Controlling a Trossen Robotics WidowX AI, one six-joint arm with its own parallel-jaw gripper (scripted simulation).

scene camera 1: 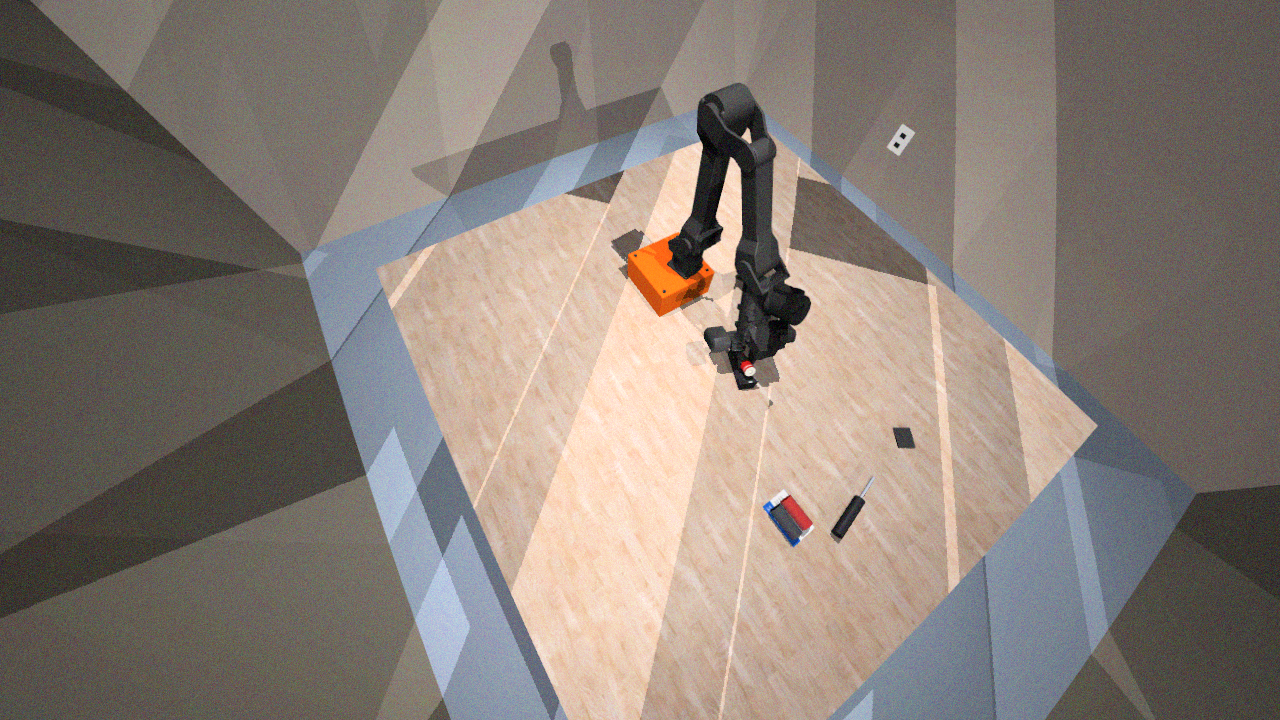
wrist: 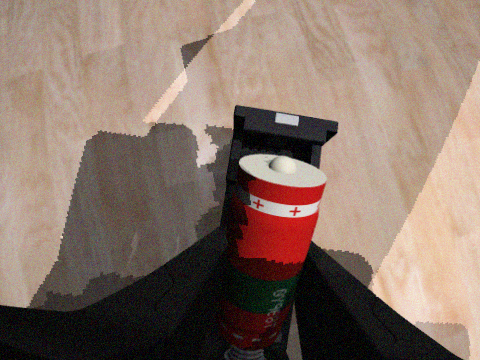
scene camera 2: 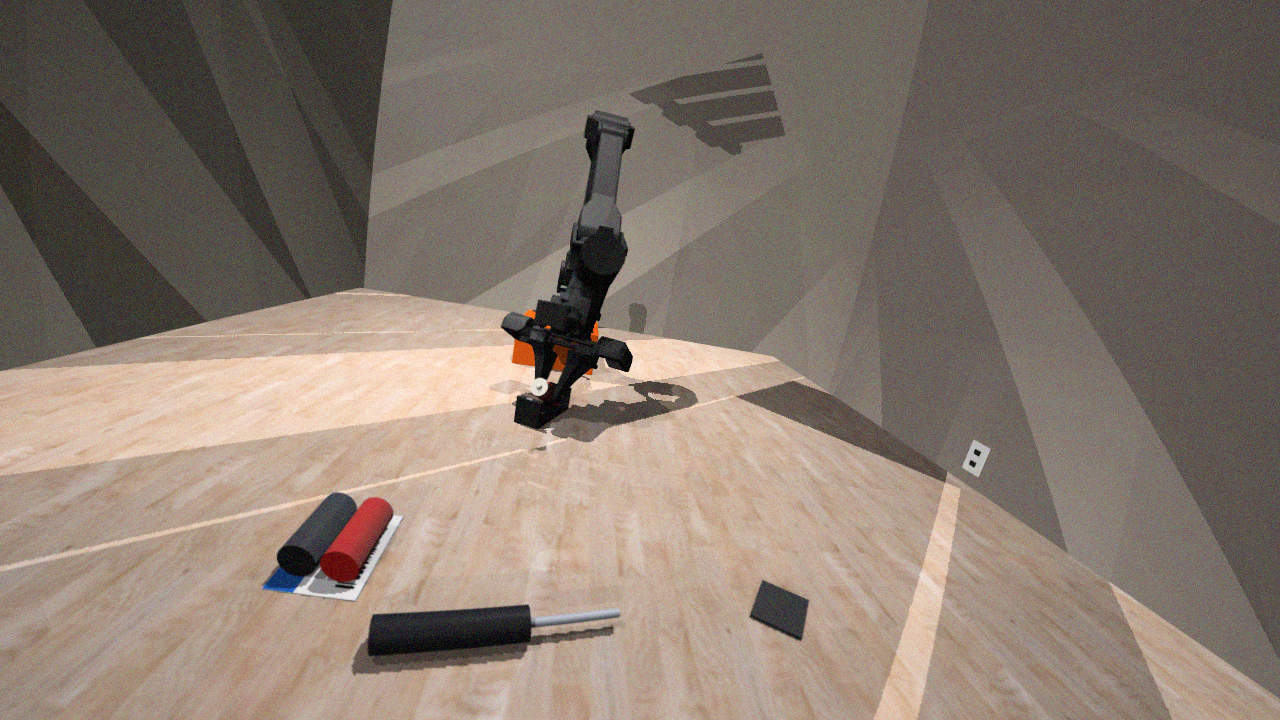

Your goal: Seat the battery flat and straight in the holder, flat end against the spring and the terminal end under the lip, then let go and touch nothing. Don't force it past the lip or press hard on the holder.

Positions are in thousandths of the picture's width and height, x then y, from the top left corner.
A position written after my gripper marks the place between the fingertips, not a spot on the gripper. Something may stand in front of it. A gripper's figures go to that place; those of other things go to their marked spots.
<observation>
My gripper (scene camera 1: 582, 509) is 87 cm from the lens. A card (scene camera 1: 614, 712): 82 cm from the lens.
</observation>
